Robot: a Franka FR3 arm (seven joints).
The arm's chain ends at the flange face. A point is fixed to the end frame.
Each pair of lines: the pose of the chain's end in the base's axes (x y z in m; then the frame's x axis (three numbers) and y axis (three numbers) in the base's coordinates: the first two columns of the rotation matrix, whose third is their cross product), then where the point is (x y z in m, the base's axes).
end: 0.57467 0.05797 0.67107 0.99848 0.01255 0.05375 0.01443 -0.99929 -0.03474
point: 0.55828 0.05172 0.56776
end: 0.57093 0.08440 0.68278 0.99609 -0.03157 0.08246 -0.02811 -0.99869 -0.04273
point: 0.55728 0.07961 0.57900
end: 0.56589 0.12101 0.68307 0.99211 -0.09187 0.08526 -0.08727 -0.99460 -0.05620
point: 0.55240 0.11841 0.57919
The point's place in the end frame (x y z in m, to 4 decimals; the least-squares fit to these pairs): -0.0220 0.0096 0.1020
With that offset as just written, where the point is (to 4 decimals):
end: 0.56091 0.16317 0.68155 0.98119 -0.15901 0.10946 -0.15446 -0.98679 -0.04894
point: 0.5497 0.1604 0.5774
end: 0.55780 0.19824 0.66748 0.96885 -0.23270 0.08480 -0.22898 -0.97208 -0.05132
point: 0.5439 0.1971 0.5636
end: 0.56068 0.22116 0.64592 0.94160 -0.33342 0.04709 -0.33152 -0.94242 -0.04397
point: 0.5428 0.2221 0.5427
